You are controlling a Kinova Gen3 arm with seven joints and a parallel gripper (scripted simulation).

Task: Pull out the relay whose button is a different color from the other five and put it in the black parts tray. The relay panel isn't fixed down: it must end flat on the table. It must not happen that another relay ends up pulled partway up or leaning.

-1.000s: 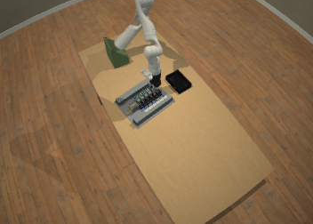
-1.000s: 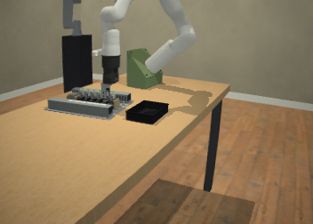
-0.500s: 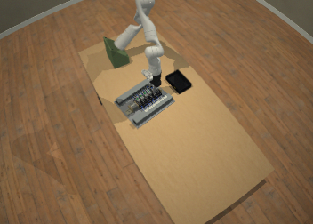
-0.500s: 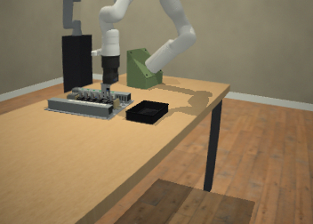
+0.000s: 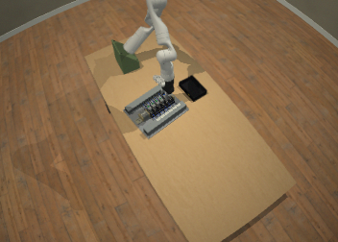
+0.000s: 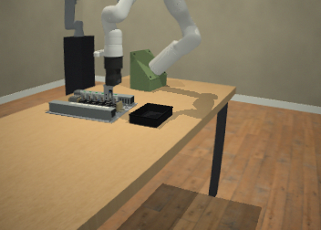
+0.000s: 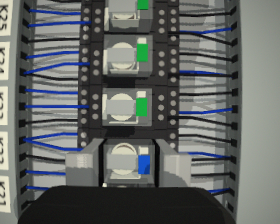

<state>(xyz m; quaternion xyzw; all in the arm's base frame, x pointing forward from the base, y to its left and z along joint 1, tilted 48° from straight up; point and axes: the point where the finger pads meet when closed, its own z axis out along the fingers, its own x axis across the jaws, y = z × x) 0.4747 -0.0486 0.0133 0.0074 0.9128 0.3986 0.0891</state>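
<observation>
Now: the black parts tray 20 mm ahead of my hand, 200 mm to the left of it and 50 mm below it. Round my hand: grey relay panel 10 mm ahead, 80 mm to the right, 40 mm below.
</observation>
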